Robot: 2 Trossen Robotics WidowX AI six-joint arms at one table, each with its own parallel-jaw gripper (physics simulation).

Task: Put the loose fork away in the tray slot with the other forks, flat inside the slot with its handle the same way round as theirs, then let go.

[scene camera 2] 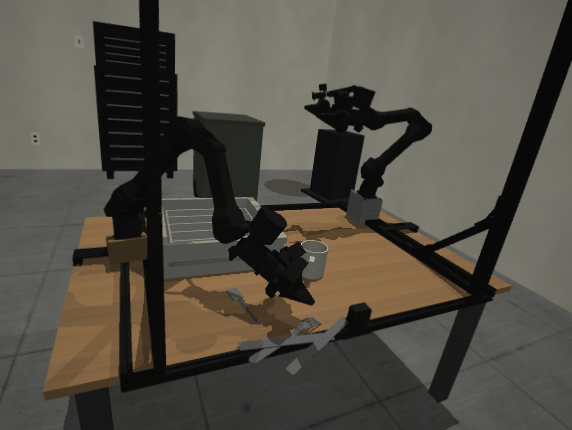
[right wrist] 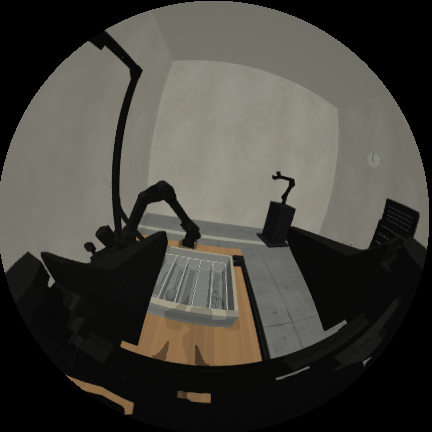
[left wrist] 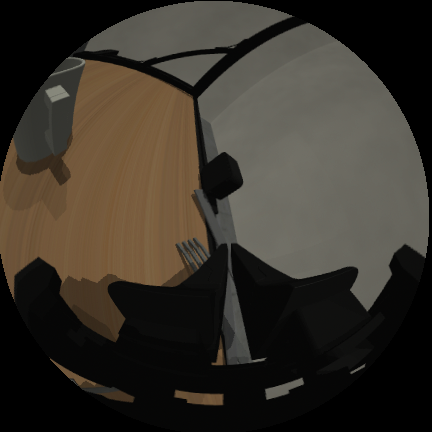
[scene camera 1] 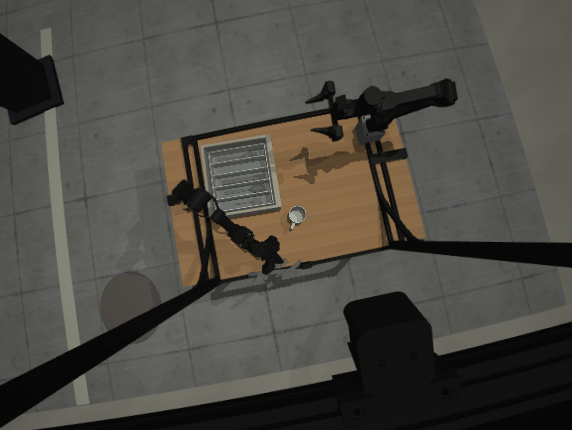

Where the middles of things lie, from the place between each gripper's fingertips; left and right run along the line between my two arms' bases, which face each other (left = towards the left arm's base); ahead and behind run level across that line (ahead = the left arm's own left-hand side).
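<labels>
The mug (scene camera 2: pixel 316 253) is 380 mm below my right hand, 270 mm behind it and 140 mm to the left of it. Measured from that same right hand, the grey cutlery tray (scene camera 2: pixel 190 225) is 400 mm below and 320 mm to the left.
From my left hand, the mug is 10 mm below, 170 mm ahead and 130 mm to the right, while the grey cutlery tray is 20 mm below, 450 mm ahead and 50 mm to the left. By its middle, the mug is nearer to my left hand than to my right hand.
</labels>
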